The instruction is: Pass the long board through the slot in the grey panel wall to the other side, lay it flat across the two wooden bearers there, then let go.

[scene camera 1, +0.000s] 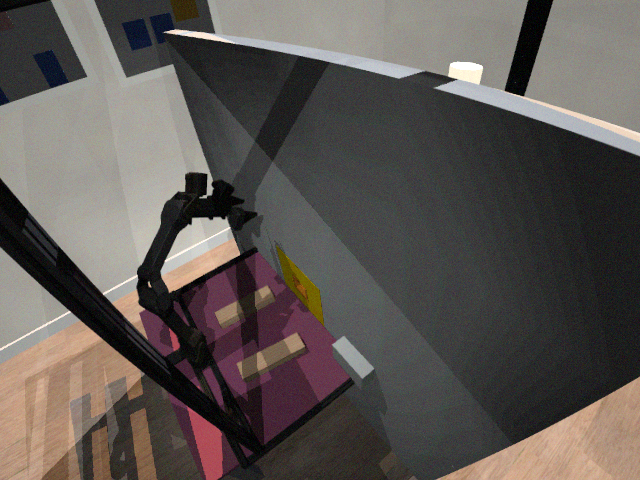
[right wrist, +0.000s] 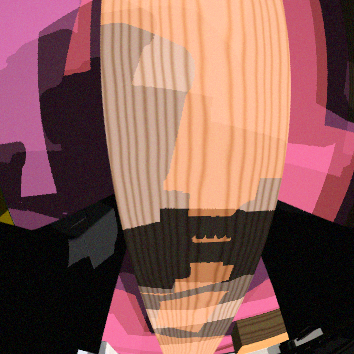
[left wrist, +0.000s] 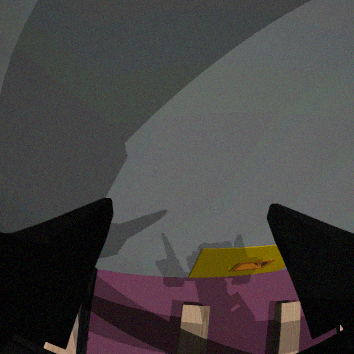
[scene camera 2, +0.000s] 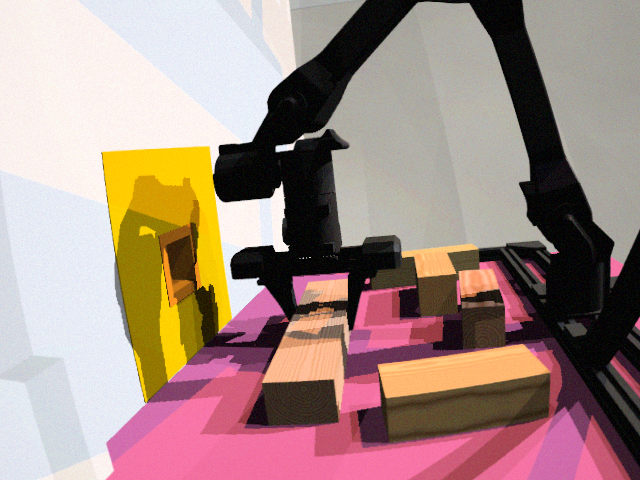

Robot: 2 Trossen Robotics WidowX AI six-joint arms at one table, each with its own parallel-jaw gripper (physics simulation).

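Frame: origin at the left arm's base, x ahead, y left, z up, level; millimetres.
Seen in the pictures: left gripper, between the fingertips: (scene camera 1: 250, 207) (left wrist: 194, 210); right gripper, between the fingertips: (right wrist: 191, 197); left arm's base, origin of its link: (scene camera 1: 201, 361); right arm's base, origin of its link: (scene camera 2: 580, 308).
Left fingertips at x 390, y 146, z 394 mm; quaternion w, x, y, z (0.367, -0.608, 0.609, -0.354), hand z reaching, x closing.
Pixels of each thing's top centre, then the offset from my left fingertips to it. "spot": a spot on its surface instead.
- long board, centre of its top: (right wrist: 195, 301) (scene camera 2: 317, 317) 239 mm ahead, 166 mm right, 374 mm down
- orange-framed slot, a spot on its surface: (scene camera 2: 180, 290) spot: 95 mm ahead, 182 mm right, 333 mm down
- wooden block, centre of its top: (scene camera 2: 461, 369) (right wrist: 281, 338) 377 mm ahead, 323 mm right, 375 mm down
- upright-ended block, centre of its top: (scene camera 2: 433, 263) 366 mm ahead, 8 mm left, 363 mm down
- shorter block, centre of its top: (scene camera 2: 479, 286) 415 mm ahead, 106 mm right, 369 mm down
- grey block, a spot on its surface: (scene camera 1: 353, 359) spot: 13 mm ahead, 498 mm right, 313 mm down
The long board (scene camera 2: 310, 361) (right wrist: 230, 100) lies flat on the pink table, running alongside the panel wall (scene camera 1: 413, 217) (scene camera 2: 46, 248) (left wrist: 200, 150). My right gripper (scene camera 2: 321, 321) (right wrist: 191, 197) points down over the board, its fingers against both long sides, shut on it. The orange-framed slot (scene camera 1: 299, 285) (scene camera 2: 180, 290) (left wrist: 250, 265) is in a yellow patch, beside the board in scene camera 2. Across the wall, two wooden bearers lie apart, one bearer (scene camera 1: 245, 305) (left wrist: 194, 325) and another bearer (scene camera 1: 271, 356) (left wrist: 289, 325). My left gripper (scene camera 1: 249, 207) (left wrist: 194, 210) is open and empty, high above the table near the wall.
In scene camera 2, a wooden block (scene camera 2: 465, 377) lies right of the board's near end. Farther back are an upright-ended block (scene camera 2: 436, 284), a shorter block (scene camera 2: 483, 310) and a block behind (scene camera 2: 392, 273). A grey block (scene camera 1: 353, 359) sits at the wall in scene camera 1.
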